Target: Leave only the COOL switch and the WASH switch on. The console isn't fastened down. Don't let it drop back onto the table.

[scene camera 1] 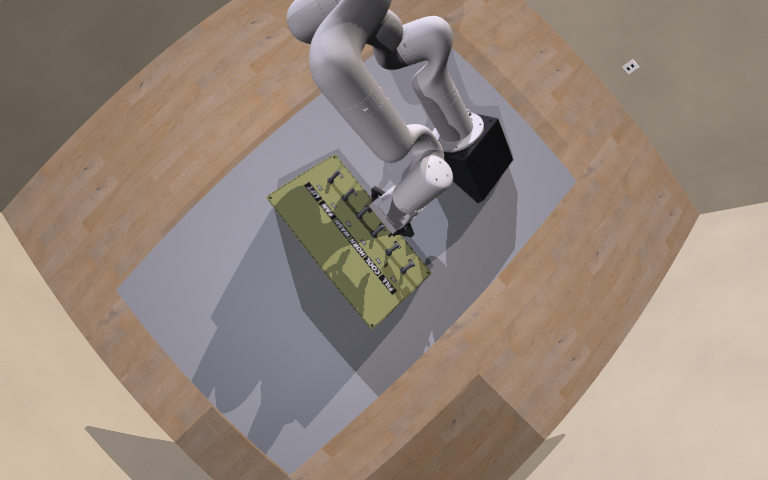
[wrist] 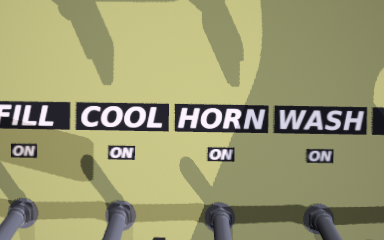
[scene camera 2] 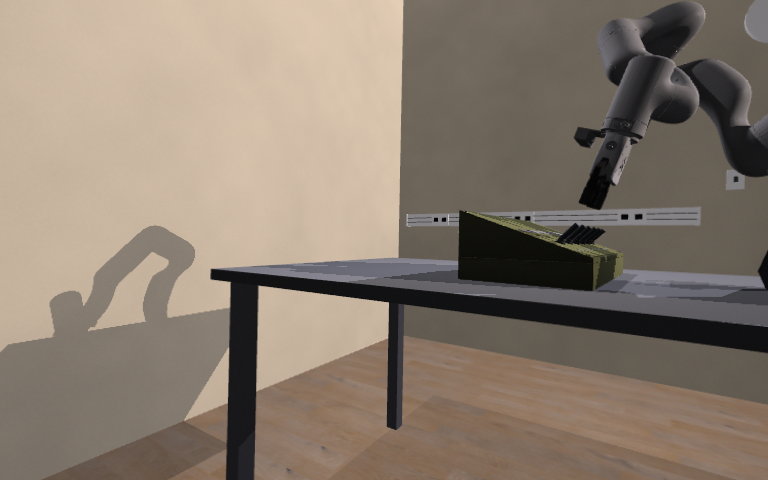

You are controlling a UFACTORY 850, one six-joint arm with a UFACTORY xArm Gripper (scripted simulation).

Path:
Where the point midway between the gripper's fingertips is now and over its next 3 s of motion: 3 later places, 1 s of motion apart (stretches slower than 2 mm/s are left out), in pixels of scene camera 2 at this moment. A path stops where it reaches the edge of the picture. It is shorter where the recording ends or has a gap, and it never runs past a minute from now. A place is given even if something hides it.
My gripper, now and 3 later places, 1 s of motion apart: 589, 206; 593, 208; 596, 209; 600, 211

